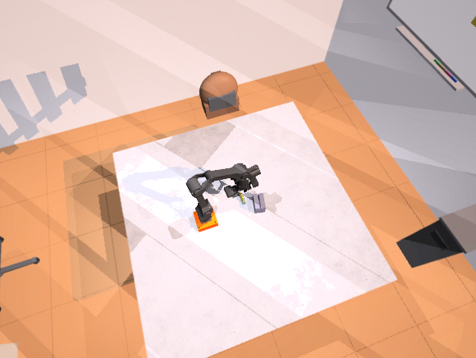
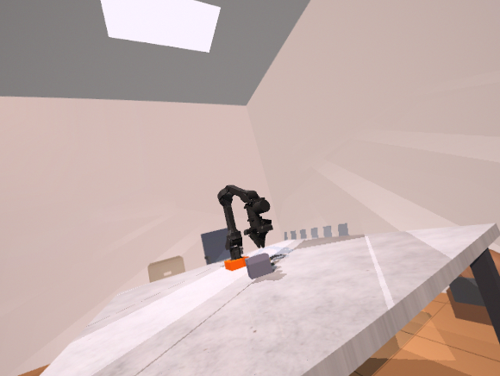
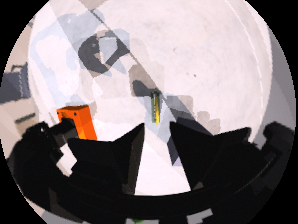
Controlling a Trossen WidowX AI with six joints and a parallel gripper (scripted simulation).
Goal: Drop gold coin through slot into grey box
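Now: the gold coin 6 cm below my gripper tip.
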